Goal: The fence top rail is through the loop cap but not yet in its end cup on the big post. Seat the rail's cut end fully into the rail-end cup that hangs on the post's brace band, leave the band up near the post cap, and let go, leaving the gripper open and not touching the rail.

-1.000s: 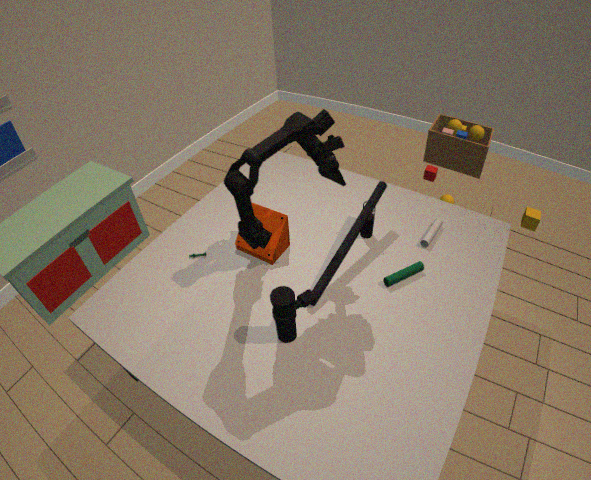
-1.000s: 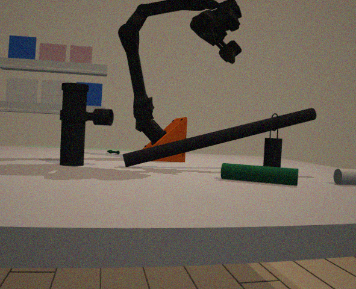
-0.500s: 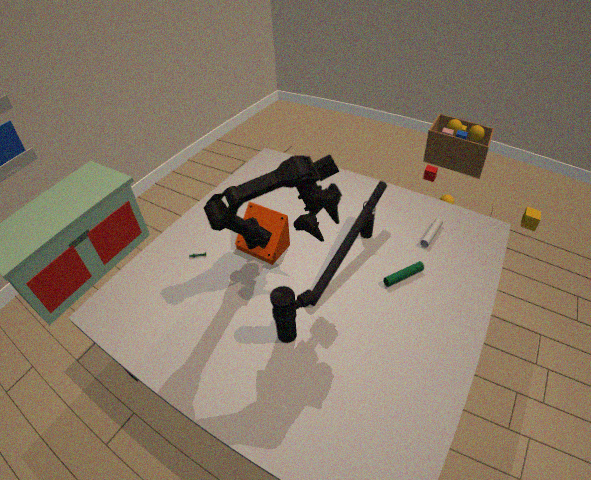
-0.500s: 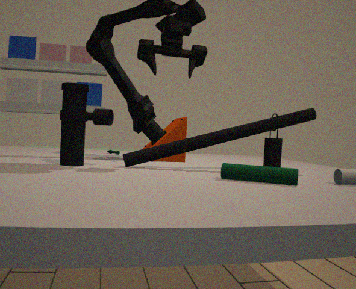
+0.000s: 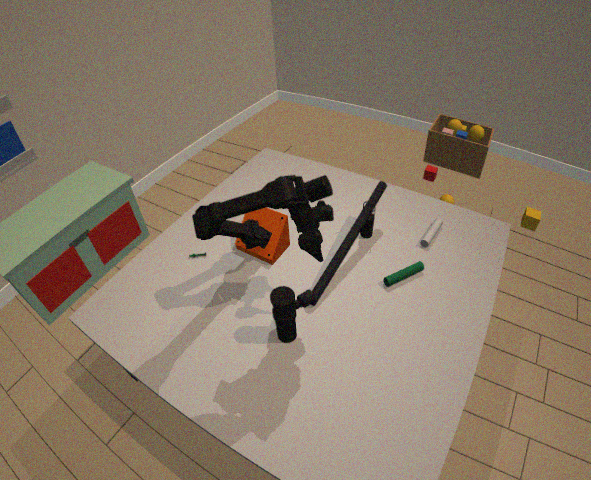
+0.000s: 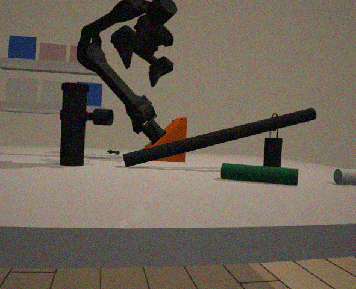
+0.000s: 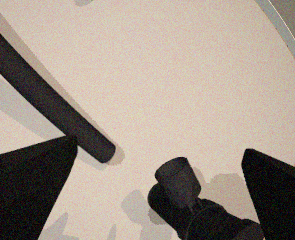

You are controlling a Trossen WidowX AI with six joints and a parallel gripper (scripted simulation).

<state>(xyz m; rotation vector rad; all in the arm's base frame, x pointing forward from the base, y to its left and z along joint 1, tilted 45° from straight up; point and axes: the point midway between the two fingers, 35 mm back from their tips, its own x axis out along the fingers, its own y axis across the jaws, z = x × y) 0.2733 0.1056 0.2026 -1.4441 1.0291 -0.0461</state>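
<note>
The rail-end cup lies 10 mm ahead of my gripper tip, 100 mm to the right of it and 110 mm below it. The rest, counted from my gripper tip: small post: 40 mm behind, 380 mm to the left, 130 mm below; then small green bolt: 500 mm behind, 100 mm to the right, 220 mm below; then green cylinder: 180 mm ahead, 260 mm to the left, 210 mm below.
</note>
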